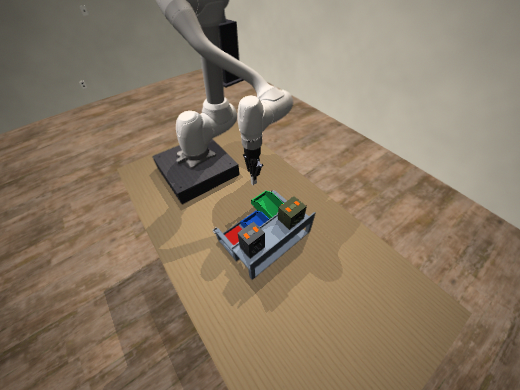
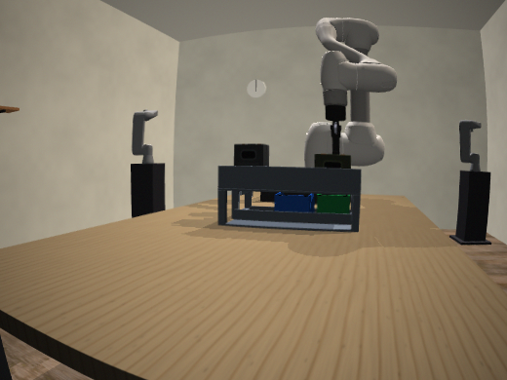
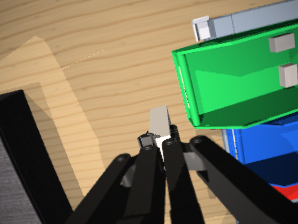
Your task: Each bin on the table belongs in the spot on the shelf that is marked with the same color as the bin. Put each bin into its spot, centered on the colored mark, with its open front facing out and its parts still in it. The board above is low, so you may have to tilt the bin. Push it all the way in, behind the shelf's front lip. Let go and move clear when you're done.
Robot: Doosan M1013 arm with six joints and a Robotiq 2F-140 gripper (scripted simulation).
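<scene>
Right now the green bin is 120 mm ahead of my hand and 110 mm below it. Also, from my hand: blue bin (170 mm ahead, 120 mm to the right, 120 mm below); olive box (270 mm ahead, 10 mm to the right, 10 mm below); black box (260 mm ahead, 240 mm to the right).
</scene>
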